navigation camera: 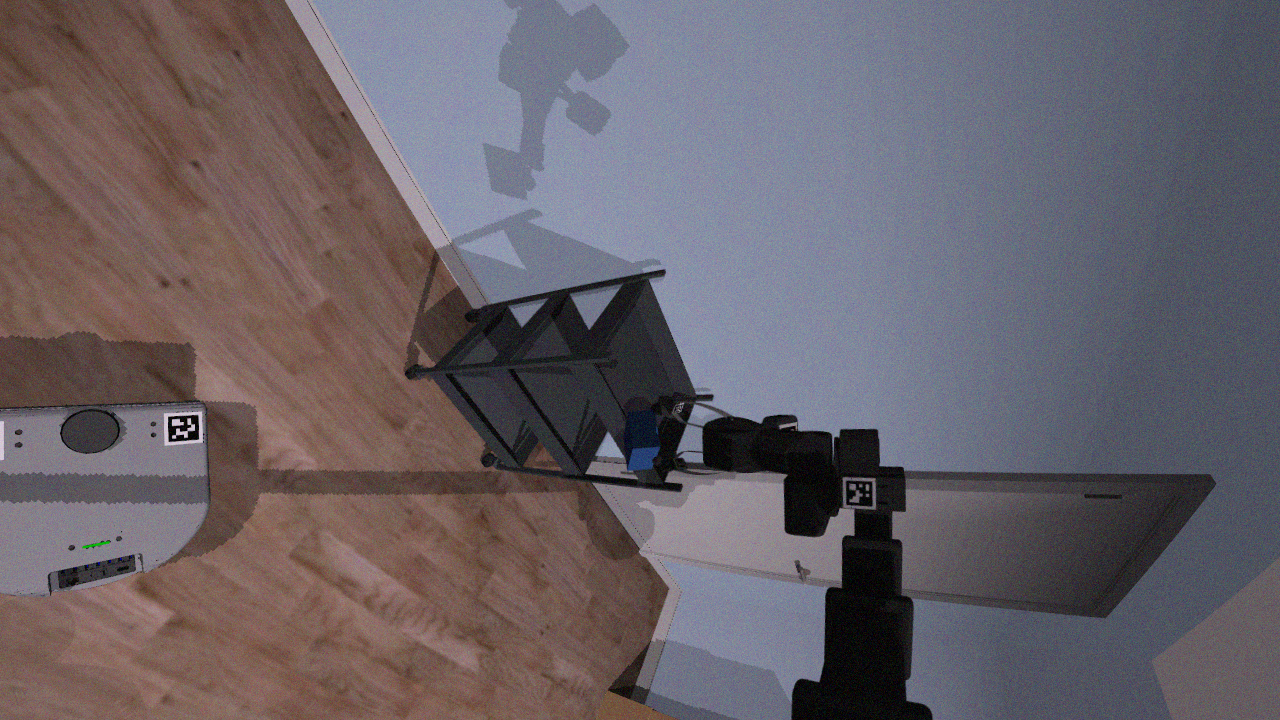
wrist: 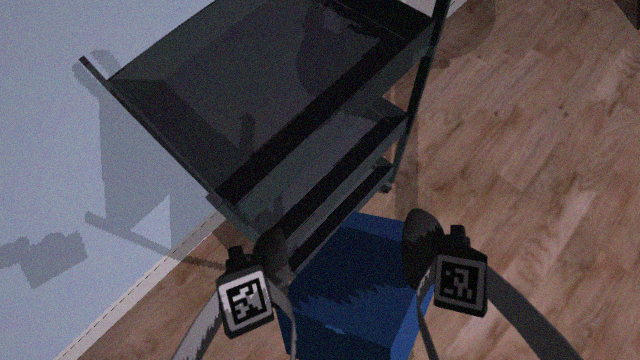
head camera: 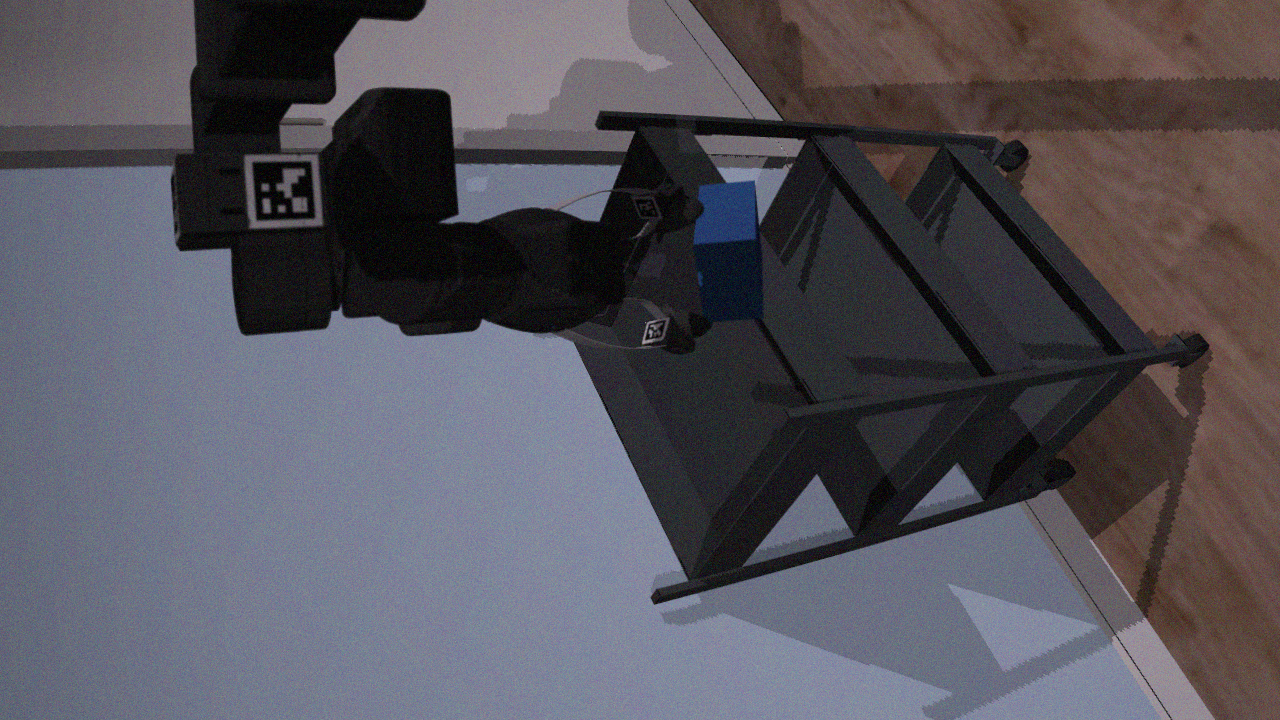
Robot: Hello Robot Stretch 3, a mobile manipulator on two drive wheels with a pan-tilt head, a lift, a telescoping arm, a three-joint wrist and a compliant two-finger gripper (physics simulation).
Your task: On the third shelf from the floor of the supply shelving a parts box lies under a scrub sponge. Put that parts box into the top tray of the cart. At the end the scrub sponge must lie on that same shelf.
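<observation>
My gripper is shut on a blue parts box, with one fingertip on each side. The dark grey cart has three trays. In the head view the box overlaps the edge of the top tray. In the wrist view the box shows at the bottom, beyond the tray's near edge and apart from the tray floor. Its exact height over the rim is hard to tell. The scrub sponge and supply shelving do not show in these views.
A blue wall stands behind the cart. A pale door is near the cart's end. My base is on the wooden floor, away from the cart. The cart's corner posts rise above the top tray.
</observation>
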